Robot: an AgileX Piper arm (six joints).
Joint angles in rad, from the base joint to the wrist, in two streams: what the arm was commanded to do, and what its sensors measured. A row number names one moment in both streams.
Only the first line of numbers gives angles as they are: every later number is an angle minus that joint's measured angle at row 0.
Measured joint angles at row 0:
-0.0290, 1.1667, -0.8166, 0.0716, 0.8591, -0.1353
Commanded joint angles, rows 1 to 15:
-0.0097, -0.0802, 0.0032, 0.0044, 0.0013, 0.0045
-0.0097, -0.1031, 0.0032, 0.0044, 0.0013, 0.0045
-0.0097, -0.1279, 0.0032, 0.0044, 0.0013, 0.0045
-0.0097, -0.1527, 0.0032, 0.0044, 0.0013, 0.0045
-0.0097, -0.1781, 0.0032, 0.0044, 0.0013, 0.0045
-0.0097, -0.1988, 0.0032, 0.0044, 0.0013, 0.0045
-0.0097, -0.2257, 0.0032, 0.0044, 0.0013, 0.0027
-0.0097, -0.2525, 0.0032, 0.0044, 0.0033, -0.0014
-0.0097, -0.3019, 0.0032, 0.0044, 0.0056, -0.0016
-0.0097, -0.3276, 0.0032, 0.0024, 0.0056, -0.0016
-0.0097, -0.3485, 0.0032, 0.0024, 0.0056, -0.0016
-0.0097, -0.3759, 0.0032, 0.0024, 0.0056, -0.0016
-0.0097, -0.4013, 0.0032, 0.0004, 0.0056, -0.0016
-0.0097, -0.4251, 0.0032, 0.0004, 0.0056, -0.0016
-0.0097, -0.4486, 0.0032, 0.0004, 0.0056, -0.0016
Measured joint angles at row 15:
0.0000, -0.3616, 0.0000, 0.0000, 0.0018, 0.0000
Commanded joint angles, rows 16 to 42:
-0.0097, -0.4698, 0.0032, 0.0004, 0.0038, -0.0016
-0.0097, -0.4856, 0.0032, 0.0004, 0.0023, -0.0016
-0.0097, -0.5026, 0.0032, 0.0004, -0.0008, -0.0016
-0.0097, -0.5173, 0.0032, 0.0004, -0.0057, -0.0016
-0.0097, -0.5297, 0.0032, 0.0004, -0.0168, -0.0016
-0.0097, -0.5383, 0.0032, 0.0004, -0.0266, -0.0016
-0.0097, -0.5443, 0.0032, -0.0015, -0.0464, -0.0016
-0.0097, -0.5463, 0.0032, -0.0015, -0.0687, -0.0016
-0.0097, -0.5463, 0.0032, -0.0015, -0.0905, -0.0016
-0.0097, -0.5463, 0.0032, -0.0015, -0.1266, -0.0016
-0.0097, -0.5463, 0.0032, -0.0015, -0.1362, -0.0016
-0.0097, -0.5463, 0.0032, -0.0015, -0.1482, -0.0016
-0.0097, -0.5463, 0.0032, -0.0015, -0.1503, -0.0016
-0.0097, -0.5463, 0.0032, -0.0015, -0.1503, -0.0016
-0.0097, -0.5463, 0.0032, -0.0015, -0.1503, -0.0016
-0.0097, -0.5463, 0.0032, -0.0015, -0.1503, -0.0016
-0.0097, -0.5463, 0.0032, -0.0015, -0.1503, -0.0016
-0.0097, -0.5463, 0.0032, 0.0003, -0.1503, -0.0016
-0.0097, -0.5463, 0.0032, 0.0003, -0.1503, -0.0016
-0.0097, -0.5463, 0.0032, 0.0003, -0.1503, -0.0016
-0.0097, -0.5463, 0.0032, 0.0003, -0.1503, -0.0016
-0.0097, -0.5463, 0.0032, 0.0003, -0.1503, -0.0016
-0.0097, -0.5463, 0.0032, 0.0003, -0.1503, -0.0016
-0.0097, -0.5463, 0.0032, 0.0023, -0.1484, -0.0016
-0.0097, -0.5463, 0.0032, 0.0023, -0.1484, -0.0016
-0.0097, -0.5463, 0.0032, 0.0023, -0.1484, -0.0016
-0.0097, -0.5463, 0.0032, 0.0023, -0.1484, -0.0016
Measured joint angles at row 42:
0.0000, -0.5407, 0.0000, 0.0000, -0.1354, 0.0000
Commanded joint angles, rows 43 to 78:
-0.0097, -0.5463, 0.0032, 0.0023, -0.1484, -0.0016
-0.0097, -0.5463, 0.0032, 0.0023, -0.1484, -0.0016
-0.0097, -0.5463, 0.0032, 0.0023, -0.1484, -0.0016
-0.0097, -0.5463, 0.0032, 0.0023, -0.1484, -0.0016
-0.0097, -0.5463, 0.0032, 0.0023, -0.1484, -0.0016
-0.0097, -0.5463, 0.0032, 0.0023, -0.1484, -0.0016
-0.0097, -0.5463, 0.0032, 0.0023, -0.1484, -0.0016
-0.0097, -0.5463, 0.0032, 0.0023, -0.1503, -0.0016
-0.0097, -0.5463, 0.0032, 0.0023, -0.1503, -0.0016
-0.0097, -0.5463, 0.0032, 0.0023, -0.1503, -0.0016
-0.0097, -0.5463, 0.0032, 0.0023, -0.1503, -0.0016
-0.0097, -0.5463, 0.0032, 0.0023, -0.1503, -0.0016
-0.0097, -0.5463, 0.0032, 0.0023, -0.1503, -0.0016
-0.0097, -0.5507, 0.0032, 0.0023, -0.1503, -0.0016
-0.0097, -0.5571, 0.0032, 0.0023, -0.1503, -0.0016
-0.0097, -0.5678, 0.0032, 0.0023, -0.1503, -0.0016
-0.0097, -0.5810, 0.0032, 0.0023, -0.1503, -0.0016
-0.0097, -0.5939, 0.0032, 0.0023, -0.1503, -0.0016
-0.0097, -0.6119, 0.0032, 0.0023, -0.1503, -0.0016
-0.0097, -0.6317, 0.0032, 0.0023, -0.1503, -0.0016
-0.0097, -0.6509, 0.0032, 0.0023, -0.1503, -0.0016
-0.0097, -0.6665, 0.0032, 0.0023, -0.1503, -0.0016
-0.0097, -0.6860, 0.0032, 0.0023, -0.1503, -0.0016
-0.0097, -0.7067, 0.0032, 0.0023, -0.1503, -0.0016
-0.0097, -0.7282, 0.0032, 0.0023, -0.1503, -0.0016
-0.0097, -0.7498, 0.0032, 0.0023, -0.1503, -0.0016
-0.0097, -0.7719, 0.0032, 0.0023, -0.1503, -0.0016
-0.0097, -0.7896, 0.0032, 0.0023, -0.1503, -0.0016
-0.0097, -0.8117, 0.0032, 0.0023, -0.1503, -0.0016
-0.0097, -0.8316, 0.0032, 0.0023, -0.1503, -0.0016
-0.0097, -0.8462, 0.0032, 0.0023, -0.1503, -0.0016
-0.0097, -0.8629, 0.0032, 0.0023, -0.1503, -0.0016
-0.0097, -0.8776, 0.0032, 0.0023, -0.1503, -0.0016
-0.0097, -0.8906, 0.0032, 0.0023, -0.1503, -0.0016
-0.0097, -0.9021, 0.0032, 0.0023, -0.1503, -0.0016
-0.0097, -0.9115, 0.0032, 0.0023, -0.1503, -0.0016
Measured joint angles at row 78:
0.0000, -0.8703, 0.0000, 0.0000, -0.1354, 0.0000
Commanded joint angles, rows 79 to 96:
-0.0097, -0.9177, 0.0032, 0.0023, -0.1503, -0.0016
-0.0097, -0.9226, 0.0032, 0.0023, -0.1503, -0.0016
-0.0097, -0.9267, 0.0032, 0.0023, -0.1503, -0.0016
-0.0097, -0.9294, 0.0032, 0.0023, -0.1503, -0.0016
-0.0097, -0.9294, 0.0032, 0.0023, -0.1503, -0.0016
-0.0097, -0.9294, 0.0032, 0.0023, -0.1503, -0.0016
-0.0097, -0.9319, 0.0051, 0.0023, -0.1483, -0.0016
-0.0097, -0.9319, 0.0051, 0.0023, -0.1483, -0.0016
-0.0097, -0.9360, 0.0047, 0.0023, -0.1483, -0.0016
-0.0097, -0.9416, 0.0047, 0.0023, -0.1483, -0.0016
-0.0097, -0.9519, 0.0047, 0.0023, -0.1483, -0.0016
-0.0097, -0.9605, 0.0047, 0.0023, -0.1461, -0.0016
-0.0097, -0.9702, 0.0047, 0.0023, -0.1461, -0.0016
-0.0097, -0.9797, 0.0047, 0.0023, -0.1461, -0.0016
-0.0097, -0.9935, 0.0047, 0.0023, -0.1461, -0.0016
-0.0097, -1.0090, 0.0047, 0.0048, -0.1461, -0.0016
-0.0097, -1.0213, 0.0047, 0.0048, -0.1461, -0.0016
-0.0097, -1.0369, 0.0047, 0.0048, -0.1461, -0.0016
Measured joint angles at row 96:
0.0000, -0.9882, 0.0000, 0.0000, -0.1354, 0.0000
